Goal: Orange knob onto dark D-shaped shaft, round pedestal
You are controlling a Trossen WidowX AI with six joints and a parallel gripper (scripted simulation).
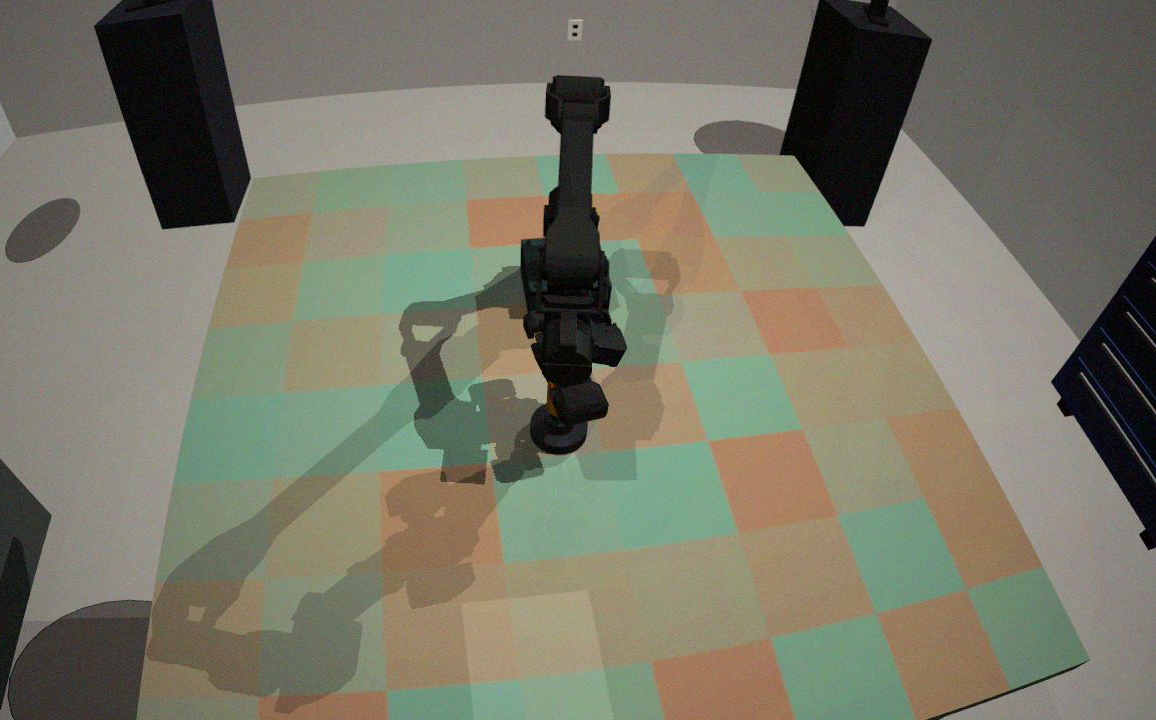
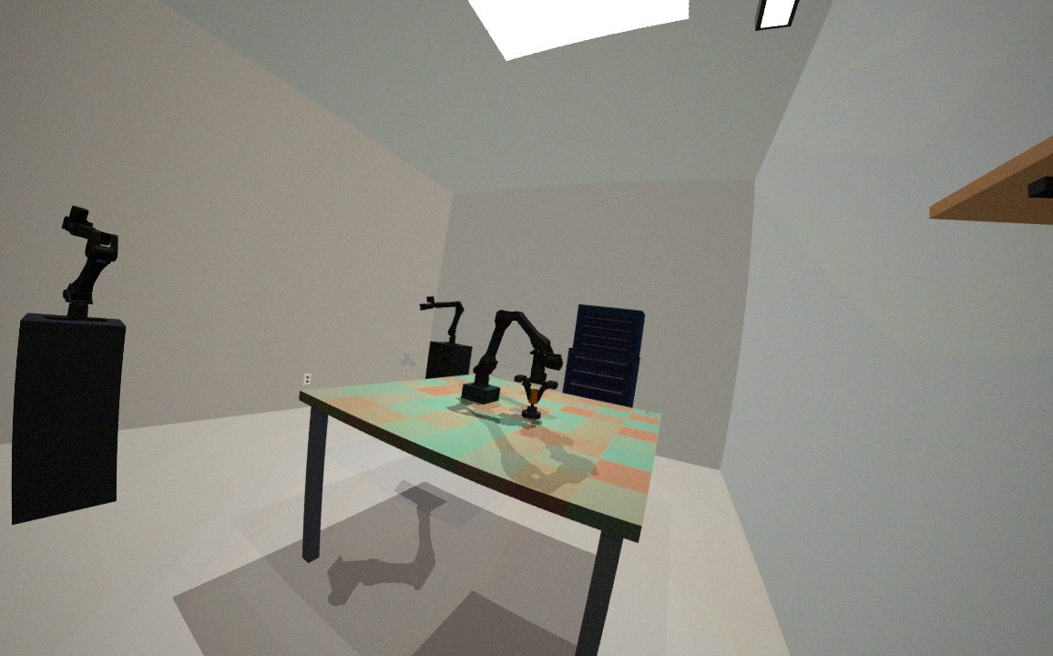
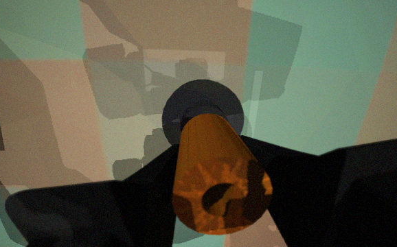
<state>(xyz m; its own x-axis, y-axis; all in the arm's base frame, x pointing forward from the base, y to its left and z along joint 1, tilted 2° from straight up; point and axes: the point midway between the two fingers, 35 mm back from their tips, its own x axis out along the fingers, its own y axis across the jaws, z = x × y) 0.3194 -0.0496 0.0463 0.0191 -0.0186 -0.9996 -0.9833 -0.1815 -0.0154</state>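
The orange knob lies 2 cm above my gripper tip. Round my gripper tip: pedestal 4 cm below.
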